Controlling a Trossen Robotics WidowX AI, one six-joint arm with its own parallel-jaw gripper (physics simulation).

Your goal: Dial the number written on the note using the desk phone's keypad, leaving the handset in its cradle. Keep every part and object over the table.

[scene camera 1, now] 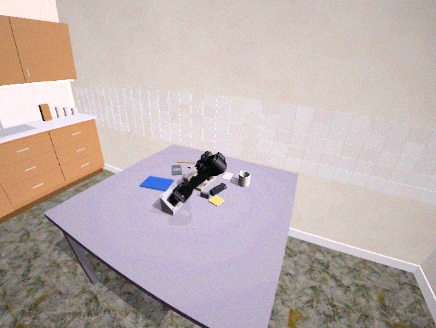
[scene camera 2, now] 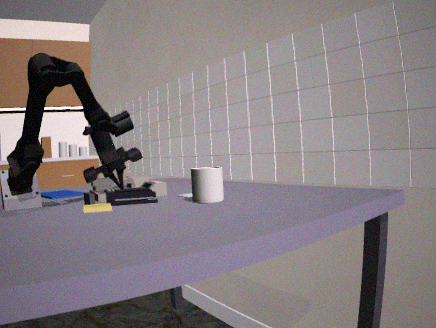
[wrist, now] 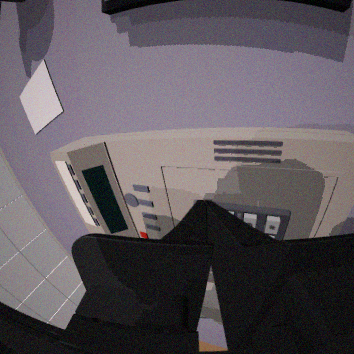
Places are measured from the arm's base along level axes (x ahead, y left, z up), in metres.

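Pixels of known places: gripper, between the fingertips: (wrist: 202,206); arm's base, origin of its link: (scene camera 1: 173,200) (scene camera 2: 19,185).
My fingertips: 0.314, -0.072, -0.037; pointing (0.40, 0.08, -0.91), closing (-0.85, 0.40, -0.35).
Note:
Ahead of a thing's pixels: the offset from my fingertips to its top centre, as dx, dy, dz. "spot": to the spot under its first point.
The beige desk phone @[+0.033, +0.036, +0.015] (scene camera 1: 206,183) (scene camera 2: 159,188) (wrist: 175,150) lies on the table, partly behind the arm in the first scene view. In the wrist view, part of its dark keypad @[spot: -0.046, +0.014, -0.001] (wrist: 283,216) with white keys shows beside the fingertips; the other keys and most of the handset are hidden behind the fingers. The display @[spot: +0.083, -0.017, +0.005] (wrist: 105,199) is dark. My gripper (scene camera 2: 121,187) (wrist: 202,206) is shut and empty, pointing down with its tips low over the keypad area; contact cannot be told. A white paper note @[+0.173, -0.145, -0.026] (scene camera 1: 228,176) (scene camera 2: 185,195) (wrist: 42,97) lies beside the phone, with no readable writing.
A black stapler-like object @[-0.046, -0.129, +0.013] (scene camera 1: 218,189) (scene camera 2: 132,196) and a yellow pad @[-0.160, -0.146, -0.018] (scene camera 1: 216,200) (scene camera 2: 97,208) lie near the phone. A white mug @[+0.107, -0.272, +0.059] (scene camera 1: 244,179) (scene camera 2: 207,185) stands past the note. A blue folder @[-0.112, +0.310, -0.020] (scene camera 1: 157,183) (scene camera 2: 62,194), a grey calculator @[+0.118, +0.267, -0.019] (scene camera 1: 176,170) and a pencil @[+0.264, +0.253, -0.021] (scene camera 1: 185,162) lie across from them.

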